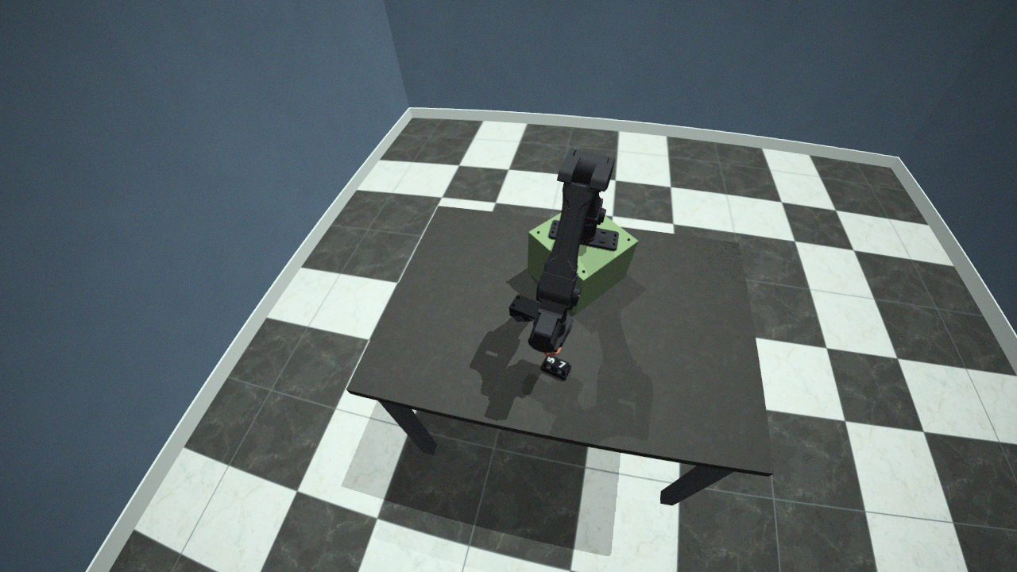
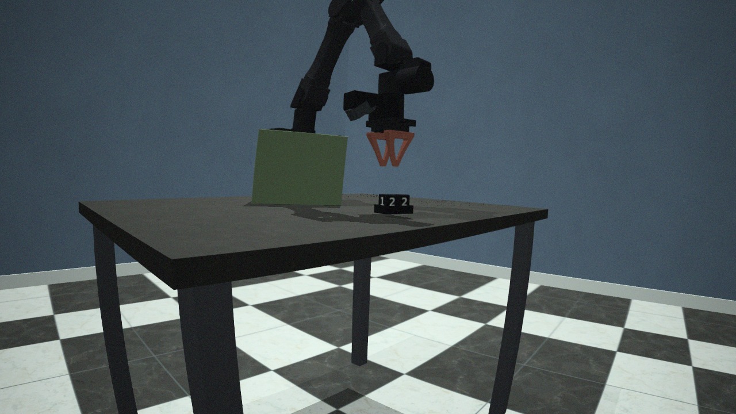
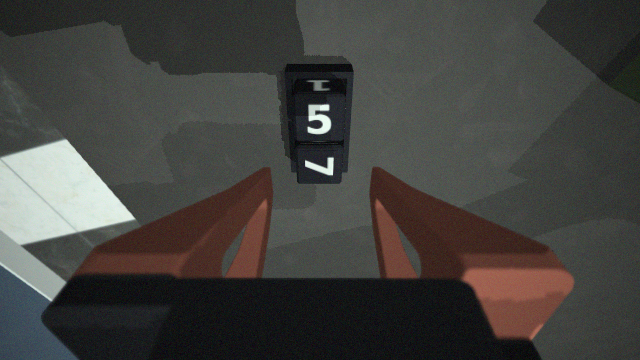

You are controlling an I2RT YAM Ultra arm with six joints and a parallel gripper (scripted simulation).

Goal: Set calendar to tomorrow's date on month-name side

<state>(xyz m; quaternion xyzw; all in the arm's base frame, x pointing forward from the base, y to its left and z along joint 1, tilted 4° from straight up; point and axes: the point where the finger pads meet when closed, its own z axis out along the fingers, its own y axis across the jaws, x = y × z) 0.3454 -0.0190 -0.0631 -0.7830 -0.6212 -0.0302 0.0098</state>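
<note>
Now: the calendar cube 80 mm below my hand. The rest, counted from my hand: black tray: 100 mm below, 20 mm to the left.
</note>
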